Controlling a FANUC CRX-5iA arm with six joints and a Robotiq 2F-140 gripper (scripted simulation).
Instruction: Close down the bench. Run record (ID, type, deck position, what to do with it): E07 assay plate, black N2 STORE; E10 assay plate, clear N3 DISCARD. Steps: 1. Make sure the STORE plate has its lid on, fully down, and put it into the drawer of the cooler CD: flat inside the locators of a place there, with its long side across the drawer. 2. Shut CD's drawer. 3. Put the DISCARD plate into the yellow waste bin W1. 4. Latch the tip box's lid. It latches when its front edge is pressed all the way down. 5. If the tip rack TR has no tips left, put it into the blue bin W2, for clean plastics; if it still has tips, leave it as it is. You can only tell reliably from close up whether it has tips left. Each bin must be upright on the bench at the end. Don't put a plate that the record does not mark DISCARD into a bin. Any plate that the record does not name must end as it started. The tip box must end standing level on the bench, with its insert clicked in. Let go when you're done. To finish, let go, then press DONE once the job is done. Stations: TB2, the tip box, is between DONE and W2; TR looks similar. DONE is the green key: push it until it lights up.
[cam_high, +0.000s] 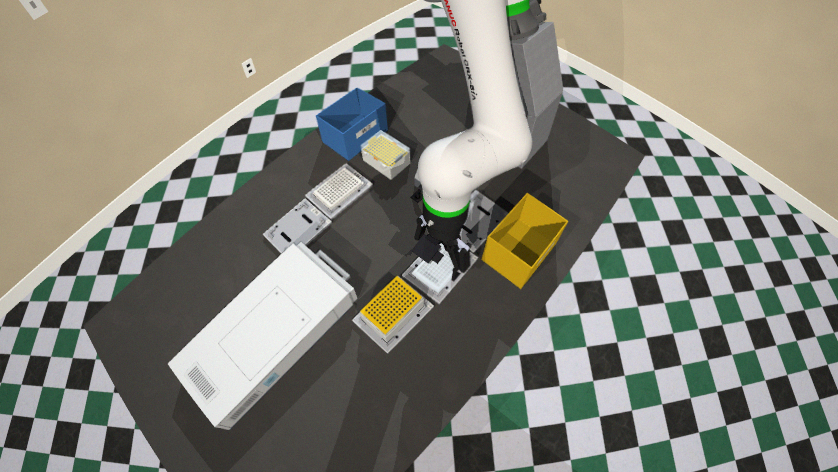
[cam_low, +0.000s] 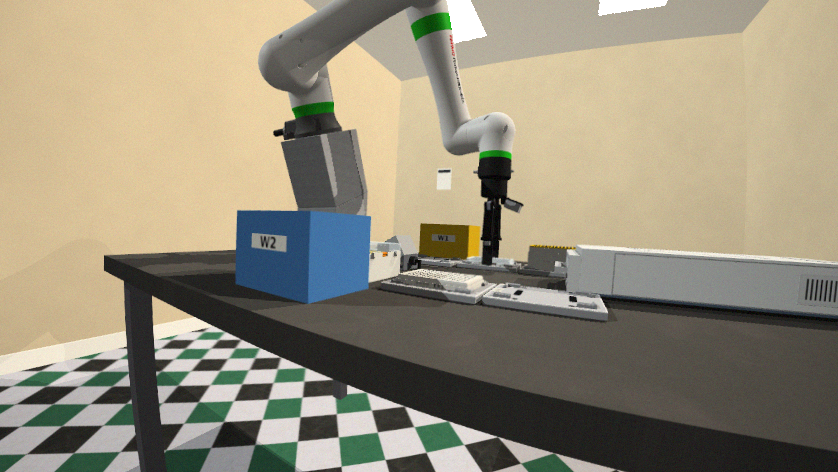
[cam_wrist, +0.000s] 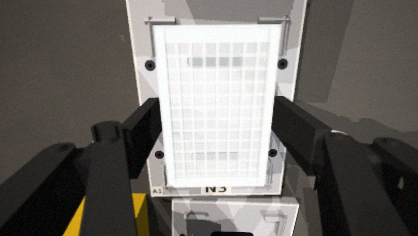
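Right now the nest N3 is 3 cm below my hand. Also, from my hand: yellow bin W1: 18 cm behind, 13 cm to the left; DONE key box: 20 cm behind, 19 cm to the right, 2 cm above; yellow tip rack TR: 17 cm ahead, 1 cm to the right, 2 cm above.
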